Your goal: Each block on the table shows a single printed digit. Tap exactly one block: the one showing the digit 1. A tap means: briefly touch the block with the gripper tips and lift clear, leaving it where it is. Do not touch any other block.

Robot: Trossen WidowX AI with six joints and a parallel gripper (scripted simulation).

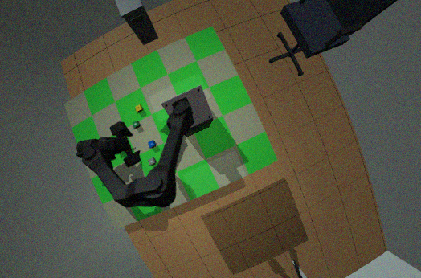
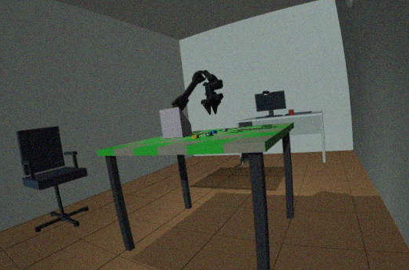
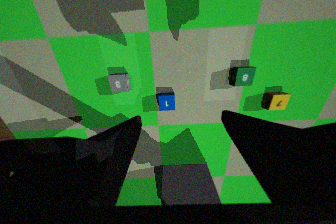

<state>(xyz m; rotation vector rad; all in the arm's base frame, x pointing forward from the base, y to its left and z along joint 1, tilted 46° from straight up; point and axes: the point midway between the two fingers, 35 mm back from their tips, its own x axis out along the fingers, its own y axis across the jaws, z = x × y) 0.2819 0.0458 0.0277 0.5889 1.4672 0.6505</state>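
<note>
Right now my gripper tip is 12 cm above the blue block, 2 cm to the right of it and 2 cm past it. The rest, counted from my gripper tip: grey block: 12 cm below, 11 cm to the left, 2 cm ahead; then green block: 13 cm to the right, 12 cm below, 2 cm ahead; then yellow block: 20 cm to the right, 12 cm below, 3 cm behind.
</note>
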